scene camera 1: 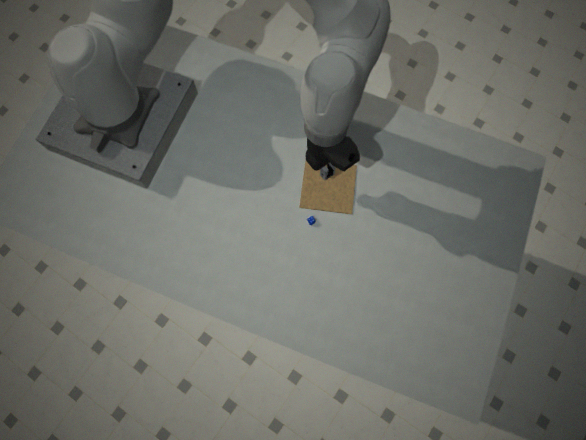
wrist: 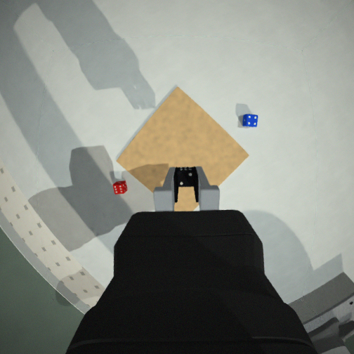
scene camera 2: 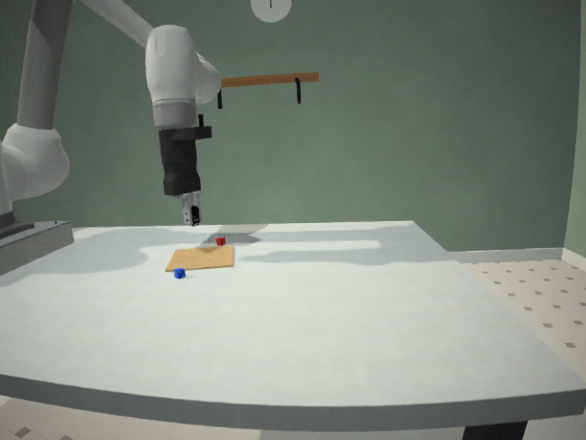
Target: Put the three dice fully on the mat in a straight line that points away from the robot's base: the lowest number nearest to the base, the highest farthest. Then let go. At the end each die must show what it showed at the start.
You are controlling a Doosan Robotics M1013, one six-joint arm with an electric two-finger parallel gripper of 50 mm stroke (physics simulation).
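Frame: origin at the arm's base, x ahead, y left, z up, level; centimetres.
Where they show: gripper, fingertip midpoint: point(scene camera 1: 327, 174) point(scene camera 2: 193, 222); arm's base, origin of the base link: point(scene camera 1: 117, 111).
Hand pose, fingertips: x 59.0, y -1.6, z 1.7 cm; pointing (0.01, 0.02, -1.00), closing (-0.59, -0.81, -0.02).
Each offset is from my fingertips to the top centre of the thing. Level surfaces: height alone.
My gripper point(scene camera 1: 326, 173) point(scene camera 2: 193, 220) point(wrist: 185, 177) is shut on a black die point(wrist: 186, 177), whose upward face shows two white pips in the wrist view. It holds the die clearly above the table, over the near-robot part of the tan square mat @[dx +1.0, dy +0.2, dz -7.8 cm] point(scene camera 1: 327, 195) point(scene camera 2: 202, 259) point(wrist: 180, 132). A blue die @[dx -0.6, dy -10.6, dz -6.6 cm] point(scene camera 1: 311, 220) point(scene camera 2: 179, 273) point(wrist: 250, 120) lies on the table off one mat edge, its top showing four. A red die @[dx +3.2, dy +10.4, dz -6.6 cm] point(scene camera 2: 221, 241) point(wrist: 120, 187) lies off the opposite side; its top looks like six. The arm and gripper hide the red die in scene camera 1.
The robot's base plate point(scene camera 1: 120, 125) point(wrist: 327, 300) stands on the table @[dz -8.2 cm] point(scene camera 1: 260, 260) point(scene camera 2: 300, 320). Shadows of the arm fall across the table and part of the mat. A wooden shelf point(scene camera 2: 270, 79) hangs on the wall behind.
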